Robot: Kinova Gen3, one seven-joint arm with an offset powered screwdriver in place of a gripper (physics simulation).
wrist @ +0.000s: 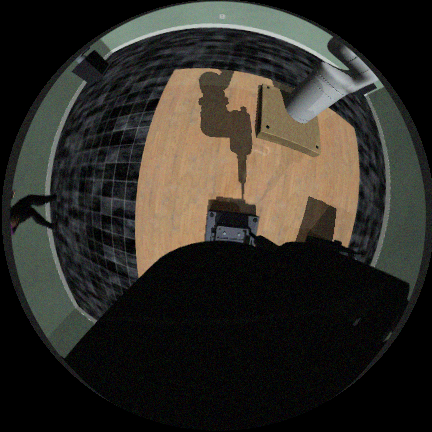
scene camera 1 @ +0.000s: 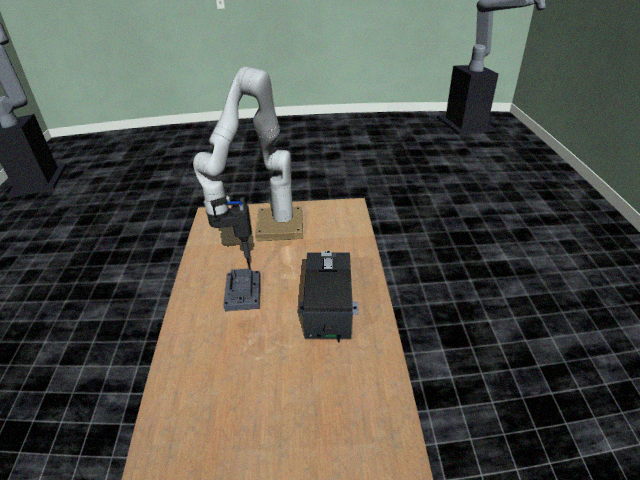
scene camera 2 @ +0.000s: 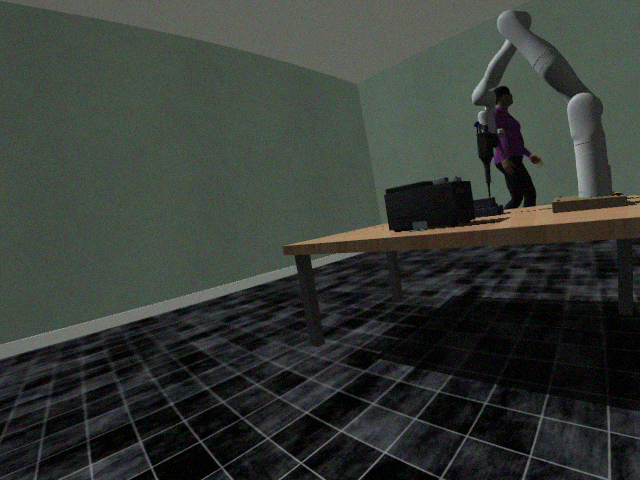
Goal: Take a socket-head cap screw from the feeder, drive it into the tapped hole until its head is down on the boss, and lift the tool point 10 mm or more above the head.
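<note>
My screwdriver (scene camera 1: 250, 268) (scene camera 2: 489, 195) points down, its thin tip at the back edge of the grey fixture (scene camera 1: 251, 304) (scene camera 2: 488, 211) (wrist: 212, 226) in scene camera 1 and close above its top in scene camera 2. Whether the tip touches is too small to tell. In the wrist view the dark nose (wrist: 264, 241) reaches to the fixture's right side. Two small bright round spots show on the fixture's raised part (wrist: 231, 234). The black feeder (scene camera 1: 327, 291) (scene camera 2: 429, 207) stands right of the fixture in scene camera 1. I cannot make out a screw at the tip or the tapped hole.
The arm's base plate (scene camera 1: 266, 231) (scene camera 2: 586, 204) (wrist: 270, 127) stands at the back of the wooden table (scene camera 1: 273, 403) (scene camera 2: 351, 240) (wrist: 170, 175). A person in purple (scene camera 2: 508, 135) stands behind the table in scene camera 2. Other arms on dark pedestals (scene camera 1: 469, 98) (scene camera 1: 28, 155) stand near the walls.
</note>
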